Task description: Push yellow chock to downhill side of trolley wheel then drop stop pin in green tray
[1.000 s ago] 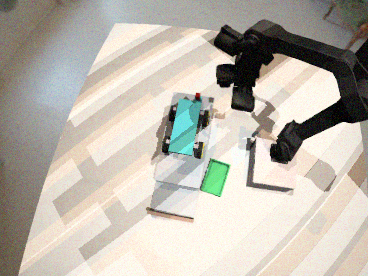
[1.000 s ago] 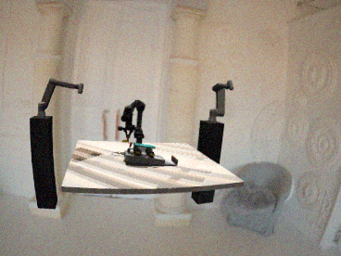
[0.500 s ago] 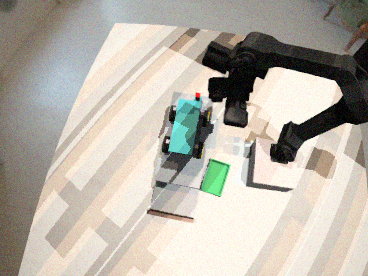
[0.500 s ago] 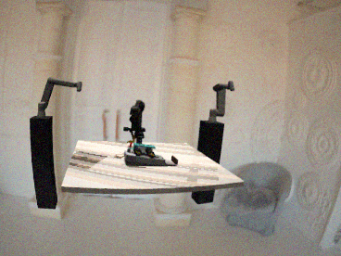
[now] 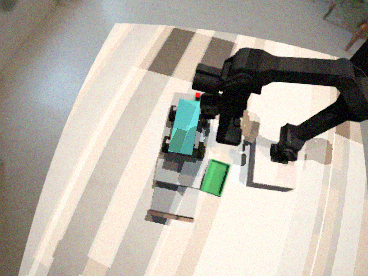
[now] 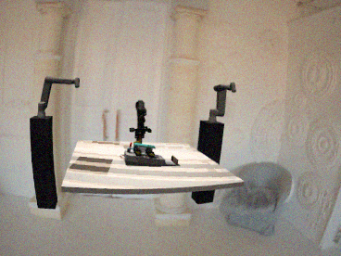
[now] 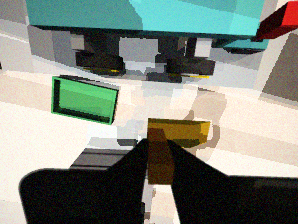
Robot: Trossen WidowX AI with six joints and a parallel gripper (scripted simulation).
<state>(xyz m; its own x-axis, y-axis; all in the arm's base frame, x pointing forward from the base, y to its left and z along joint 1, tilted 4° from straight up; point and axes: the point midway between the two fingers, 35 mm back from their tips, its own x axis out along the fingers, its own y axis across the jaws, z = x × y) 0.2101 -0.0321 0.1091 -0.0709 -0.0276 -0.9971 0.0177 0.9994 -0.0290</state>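
Right now the red-headed stop pin is 100 mm ahead of my gripper tip, 100 mm to the right of it and 40 mm below it. Also, from my gripper tip: teal trolley: 120 mm ahead, 10 mm to the left, 60 mm below; then green tray: 130 mm to the left, 180 mm below; then yellow chock: 20 mm to the right, 10 mm below.
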